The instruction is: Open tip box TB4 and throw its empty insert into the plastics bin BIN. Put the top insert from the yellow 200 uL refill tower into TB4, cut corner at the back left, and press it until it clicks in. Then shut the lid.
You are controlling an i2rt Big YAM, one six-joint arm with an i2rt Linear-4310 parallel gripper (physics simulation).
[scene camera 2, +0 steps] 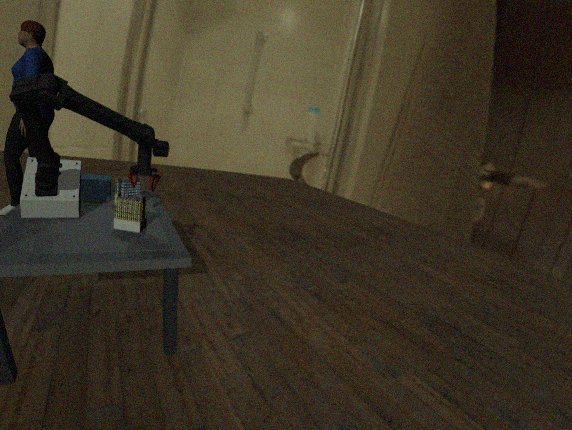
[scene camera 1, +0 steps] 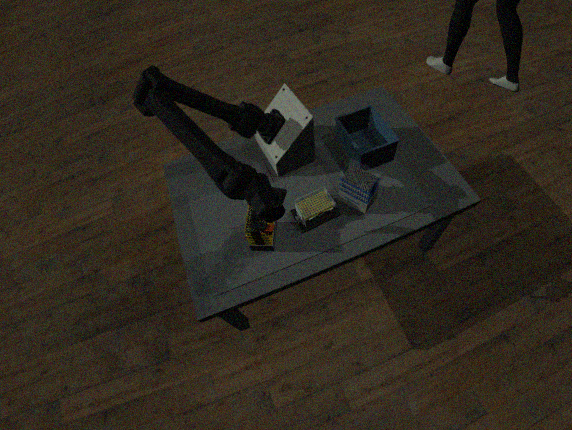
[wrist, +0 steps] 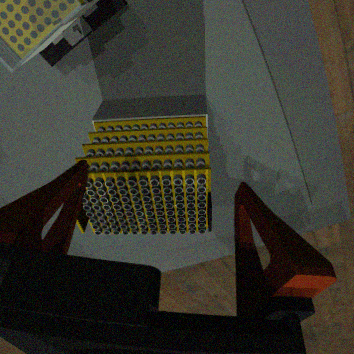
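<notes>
The yellow refill tower [scene camera 1: 258, 239] [scene camera 2: 128, 210] [wrist: 147, 202] stands near the table's left end, with several stacked inserts full of tips. My gripper [scene camera 2: 143, 185] [wrist: 163, 177] is open and empty above the tower. In the wrist view its fingertips are on either side of the tower's top insert, the left one close to its edge and the right one farther away. The tip box [scene camera 1: 315, 206] [wrist: 30, 22] has a yellow perforated top, a pale clear rim and a dark base. I cannot tell how its lid stands. The blue bin BIN [scene camera 1: 379, 131] [scene camera 2: 96, 189] stands at the back right.
A blue-and-white refill tower [scene camera 1: 357, 191] [scene camera 2: 131, 187] stands between the tip box and the bin. A white slanted block [scene camera 1: 290, 107] [scene camera 2: 50, 208] stands at the back, with part of the arm over it. A person [scene camera 1: 510, 40] [scene camera 2: 34, 65] stands behind the table [scene camera 1: 220, 280].
</notes>
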